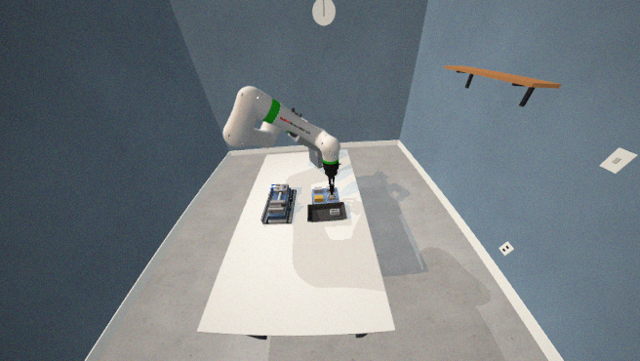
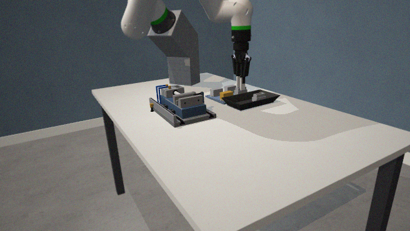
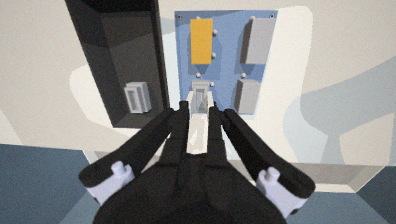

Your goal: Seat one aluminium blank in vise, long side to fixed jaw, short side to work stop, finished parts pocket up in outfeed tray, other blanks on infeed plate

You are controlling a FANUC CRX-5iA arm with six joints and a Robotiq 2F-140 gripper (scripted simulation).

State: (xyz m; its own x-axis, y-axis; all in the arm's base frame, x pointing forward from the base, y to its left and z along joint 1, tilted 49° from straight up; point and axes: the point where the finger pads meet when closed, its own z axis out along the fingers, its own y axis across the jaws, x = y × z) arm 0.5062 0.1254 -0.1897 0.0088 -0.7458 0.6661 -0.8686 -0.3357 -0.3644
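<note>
Now: hand 9 cm to the left of the brass blank and 5 cm above it. From my hand the other things lie so: aluminium blank 9 cm to the right, 9 cm behind, 5 cm below.
</note>
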